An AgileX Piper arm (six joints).
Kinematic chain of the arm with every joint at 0, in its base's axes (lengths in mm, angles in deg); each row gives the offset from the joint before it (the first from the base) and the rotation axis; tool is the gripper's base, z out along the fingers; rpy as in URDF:
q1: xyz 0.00 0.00 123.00 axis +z
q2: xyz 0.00 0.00 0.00 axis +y
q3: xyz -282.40 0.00 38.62 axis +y
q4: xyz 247.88 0.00 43.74 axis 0.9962 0 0.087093
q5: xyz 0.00 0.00 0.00 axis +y
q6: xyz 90.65 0.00 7.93 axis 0.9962 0 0.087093
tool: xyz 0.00 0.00 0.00 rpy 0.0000 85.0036 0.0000
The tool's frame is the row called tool.
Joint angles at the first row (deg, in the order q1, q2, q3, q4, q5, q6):
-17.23, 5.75, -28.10, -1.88, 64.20, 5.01
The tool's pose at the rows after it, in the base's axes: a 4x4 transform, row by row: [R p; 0 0 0 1], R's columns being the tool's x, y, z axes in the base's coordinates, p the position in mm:
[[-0.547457 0.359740 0.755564 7.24], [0.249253 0.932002 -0.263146 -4.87], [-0.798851 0.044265 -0.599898 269.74], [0 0 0 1]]
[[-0.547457 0.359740 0.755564 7.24], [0.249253 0.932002 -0.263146 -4.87], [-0.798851 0.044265 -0.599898 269.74], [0 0 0 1]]
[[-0.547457 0.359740 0.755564 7.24], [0.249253 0.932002 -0.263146 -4.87], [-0.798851 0.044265 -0.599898 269.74], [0 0 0 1]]
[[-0.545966 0.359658 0.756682 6.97], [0.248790 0.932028 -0.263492 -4.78], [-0.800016 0.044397 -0.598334 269.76], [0 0 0 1]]
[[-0.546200 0.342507 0.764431 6.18], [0.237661 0.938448 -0.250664 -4.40], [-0.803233 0.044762 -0.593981 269.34], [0 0 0 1]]
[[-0.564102 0.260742 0.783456 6.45], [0.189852 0.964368 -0.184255 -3.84], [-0.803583 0.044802 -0.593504 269.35], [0 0 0 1]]
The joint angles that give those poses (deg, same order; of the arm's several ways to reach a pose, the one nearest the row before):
-17.23, 5.75, -28.07, -1.75, 64.20, 5.12
-17.23, 5.75, -28.07, -1.75, 64.20, 5.12
-17.23, 5.75, -28.07, -1.75, 64.20, 5.12
-17.23, 5.64, -28.07, -1.75, 64.20, 5.11
-16.20, 5.23, -27.98, -1.75, 64.21, 5.11
-11.27, 5.20, -27.98, -1.75, 64.21, 5.12

